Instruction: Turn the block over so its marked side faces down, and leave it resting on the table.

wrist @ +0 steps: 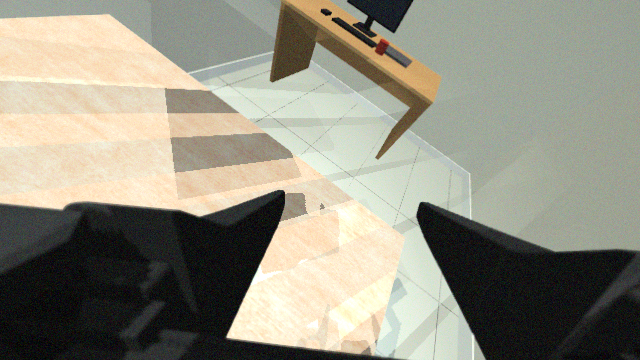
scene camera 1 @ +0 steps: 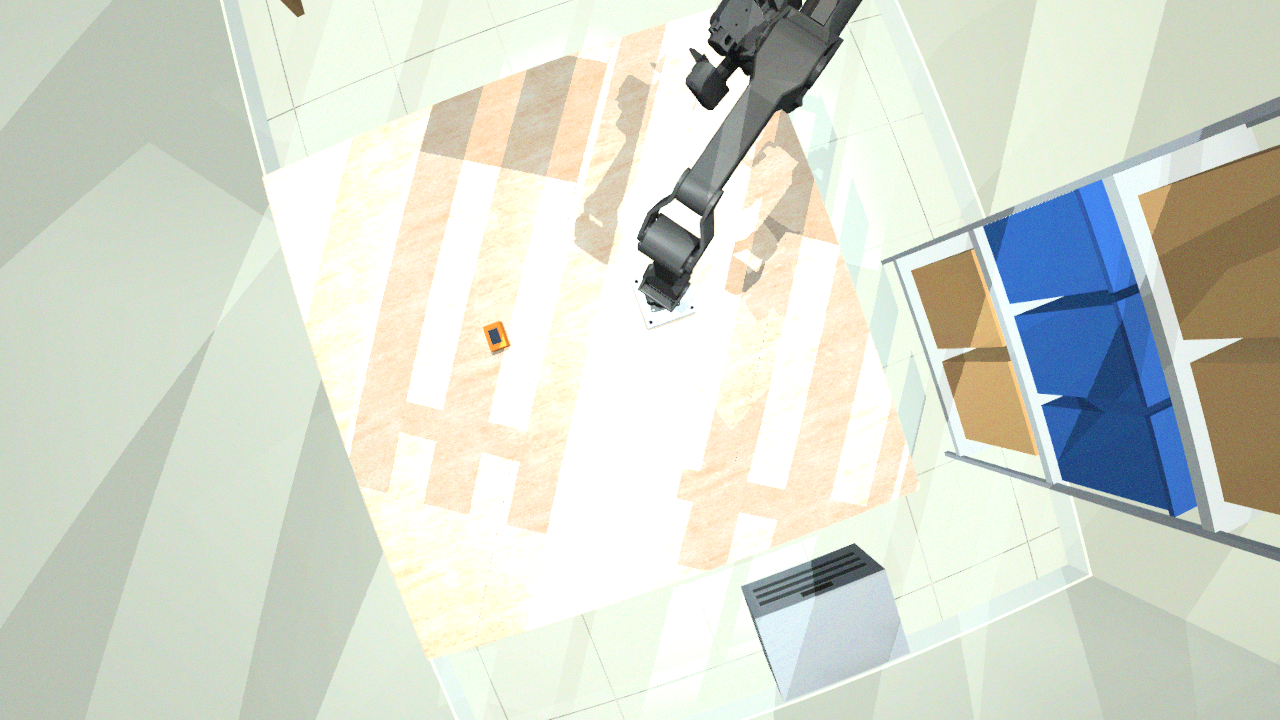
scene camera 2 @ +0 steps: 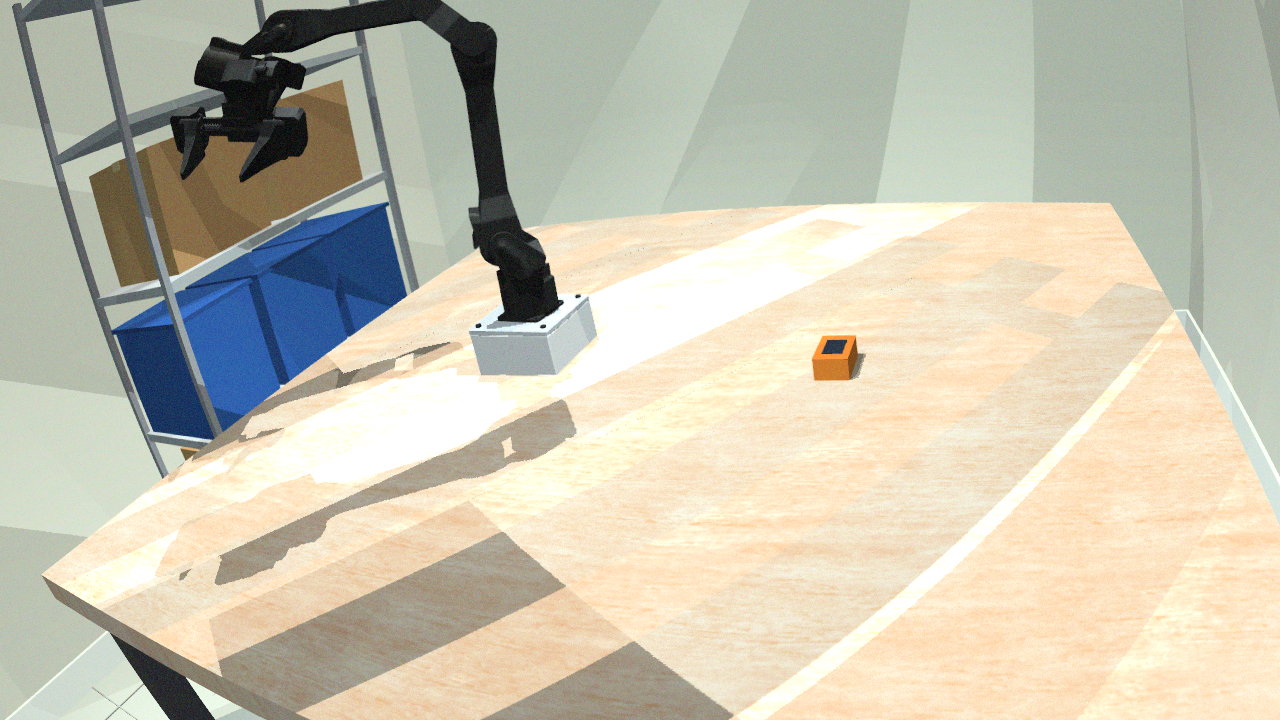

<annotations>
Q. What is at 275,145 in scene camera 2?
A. My gripper.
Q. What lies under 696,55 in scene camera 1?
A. My gripper.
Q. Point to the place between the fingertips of my gripper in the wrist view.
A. At 350,203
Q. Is my gripper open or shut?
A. Open.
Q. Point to an orange block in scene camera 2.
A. At 834,359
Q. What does my gripper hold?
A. Nothing.
</annotations>
